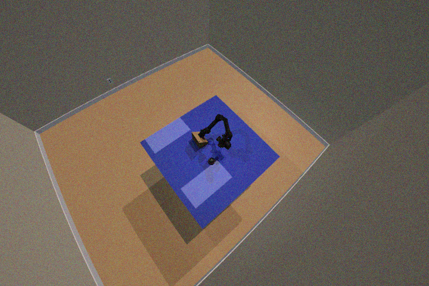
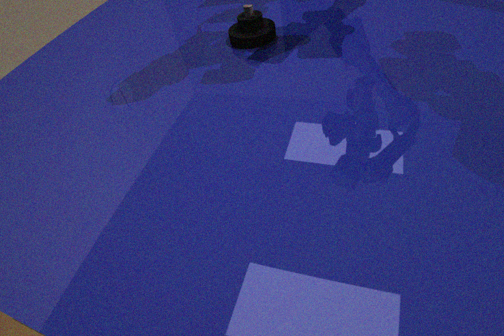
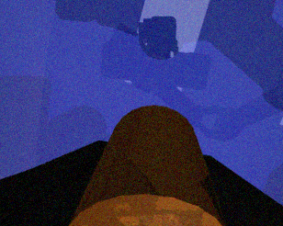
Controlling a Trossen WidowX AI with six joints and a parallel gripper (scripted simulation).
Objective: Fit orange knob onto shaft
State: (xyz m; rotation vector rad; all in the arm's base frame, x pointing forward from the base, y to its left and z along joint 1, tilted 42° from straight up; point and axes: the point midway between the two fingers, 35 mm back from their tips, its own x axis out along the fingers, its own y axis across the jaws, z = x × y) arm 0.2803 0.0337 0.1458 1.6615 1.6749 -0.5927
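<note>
The orange knob is 4 cm above my gripper tip. From my gripper tip the other things lie so: round pedestal (5 cm ahead, 21 cm to the right, 9 cm below).
</note>
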